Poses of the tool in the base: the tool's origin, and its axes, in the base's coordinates. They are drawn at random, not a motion.
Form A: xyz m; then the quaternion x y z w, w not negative.
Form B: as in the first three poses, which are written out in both.
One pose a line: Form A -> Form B
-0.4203 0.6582 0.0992 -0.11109 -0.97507 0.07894 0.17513 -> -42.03 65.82 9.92 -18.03 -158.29 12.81
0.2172 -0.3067 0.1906 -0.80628 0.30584 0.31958 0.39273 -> 21.72 -30.67 19.06 -117.26 44.48 46.48
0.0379 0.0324 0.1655 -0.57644 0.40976 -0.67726 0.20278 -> 3.79 3.24 16.55 -92.19 65.53 -108.31
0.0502 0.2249 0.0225 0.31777 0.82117 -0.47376 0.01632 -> 5.02 22.49 2.25 56.61 146.29 -84.40
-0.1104 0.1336 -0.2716 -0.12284 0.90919 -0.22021 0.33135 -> -11.04 13.36 -27.16 -18.40 136.16 -32.98
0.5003 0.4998 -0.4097 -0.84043 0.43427 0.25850 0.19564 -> 50.03 49.98 -40.97 -134.92 69.72 41.50
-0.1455 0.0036 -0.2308 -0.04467 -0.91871 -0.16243 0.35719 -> -14.55 0.36 -23.08 -6.61 -135.88 -24.02
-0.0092 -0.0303 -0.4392 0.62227 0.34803 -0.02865 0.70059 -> -0.92 -3.03 -43.92 79.40 44.41 -3.66
